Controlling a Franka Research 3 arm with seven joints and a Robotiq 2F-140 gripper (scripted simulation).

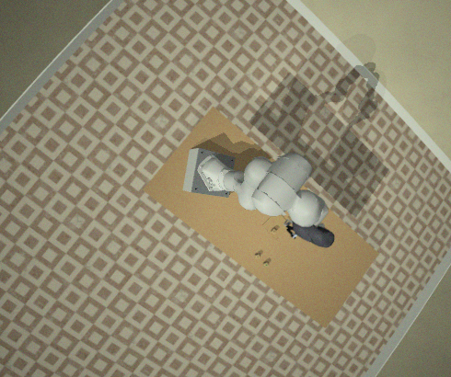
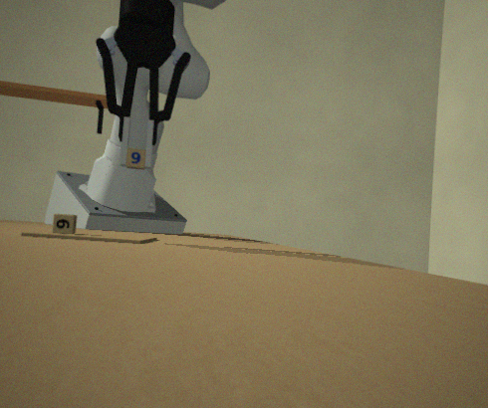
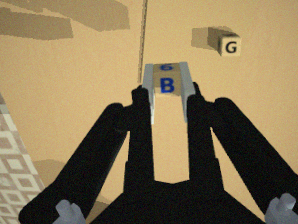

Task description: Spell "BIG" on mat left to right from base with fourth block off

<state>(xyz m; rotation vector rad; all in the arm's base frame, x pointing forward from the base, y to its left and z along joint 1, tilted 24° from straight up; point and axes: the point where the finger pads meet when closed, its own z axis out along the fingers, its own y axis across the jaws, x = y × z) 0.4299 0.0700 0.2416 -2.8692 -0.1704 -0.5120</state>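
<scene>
Now: hand 13 cm above the thin mat, 4 cm to the left of it and 1 cm short of it.
</scene>
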